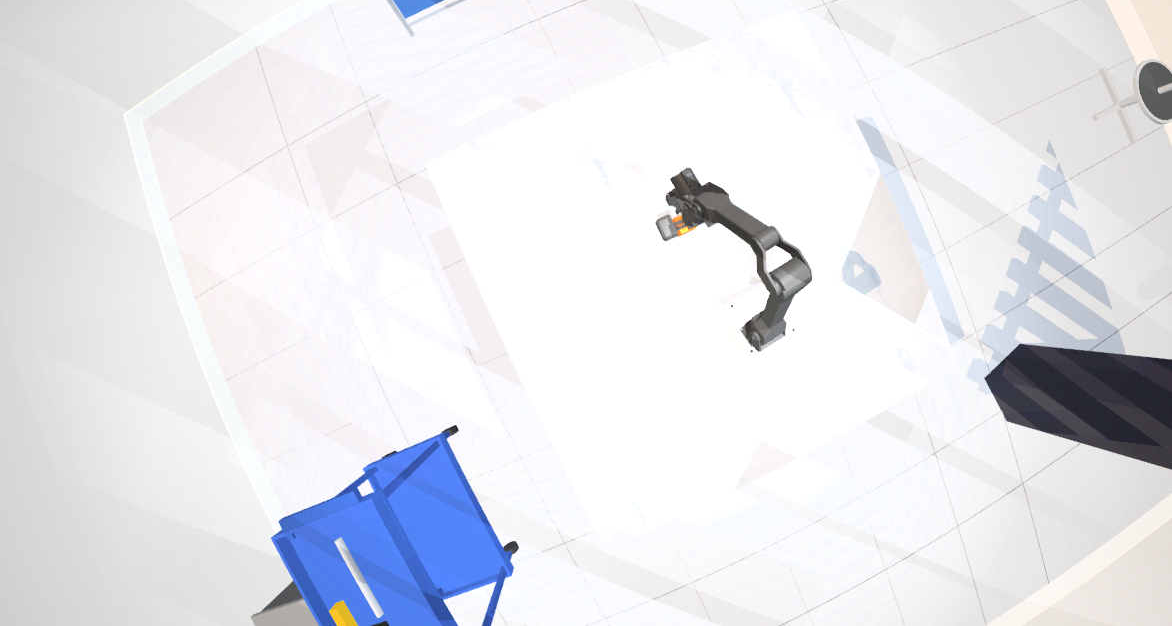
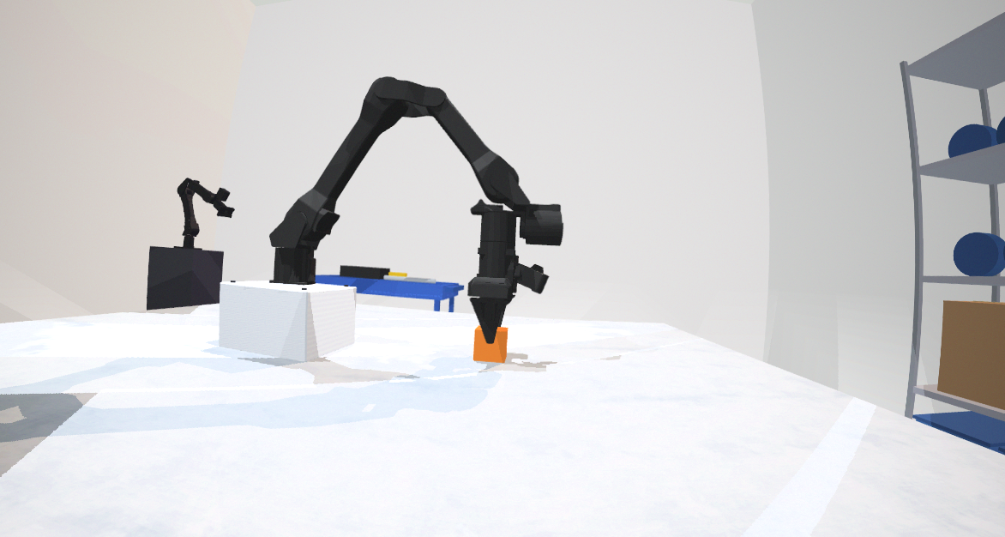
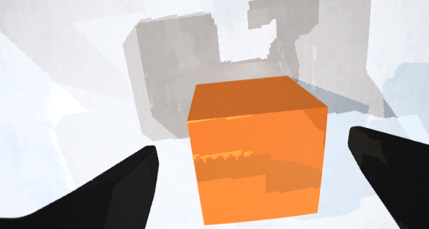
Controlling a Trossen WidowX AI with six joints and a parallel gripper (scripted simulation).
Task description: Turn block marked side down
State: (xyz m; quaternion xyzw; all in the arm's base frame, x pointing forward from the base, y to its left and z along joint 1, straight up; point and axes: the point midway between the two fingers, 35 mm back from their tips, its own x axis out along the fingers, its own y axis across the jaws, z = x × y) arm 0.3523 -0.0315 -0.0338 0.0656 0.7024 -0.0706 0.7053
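The block lies 2 cm behind my gripper tip and 1 cm below it.
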